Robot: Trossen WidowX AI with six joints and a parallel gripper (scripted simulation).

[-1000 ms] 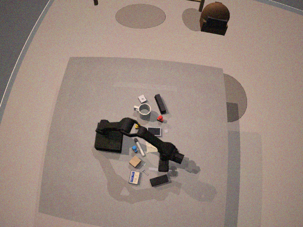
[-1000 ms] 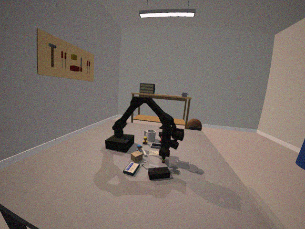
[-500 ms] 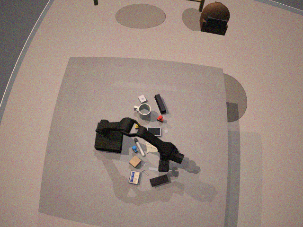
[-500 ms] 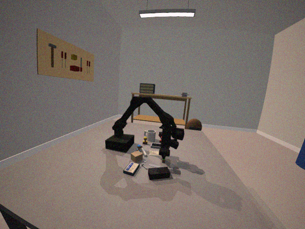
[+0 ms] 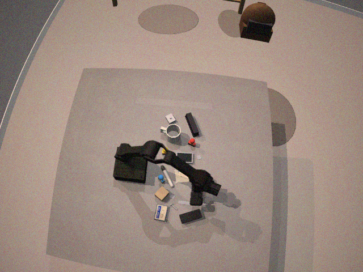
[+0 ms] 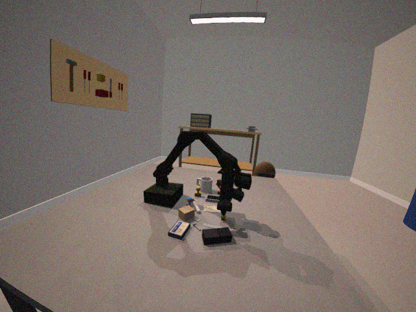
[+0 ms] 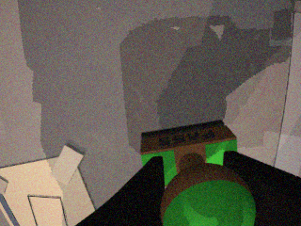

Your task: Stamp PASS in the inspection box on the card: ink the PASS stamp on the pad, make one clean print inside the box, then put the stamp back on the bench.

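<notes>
Right now my gripper tip is 20 cm to the right of the dark ink pad, 5 cm past it and 3 cm above it. Round my gripper tip: black box (14 cm to the right, 3 cm behind, 2 cm below); then inspection card (10 cm to the left, 5 cm behind, 4 cm below); then cardboard cube (18 cm behind, 1 cm to the right, 1 cm below).
</notes>
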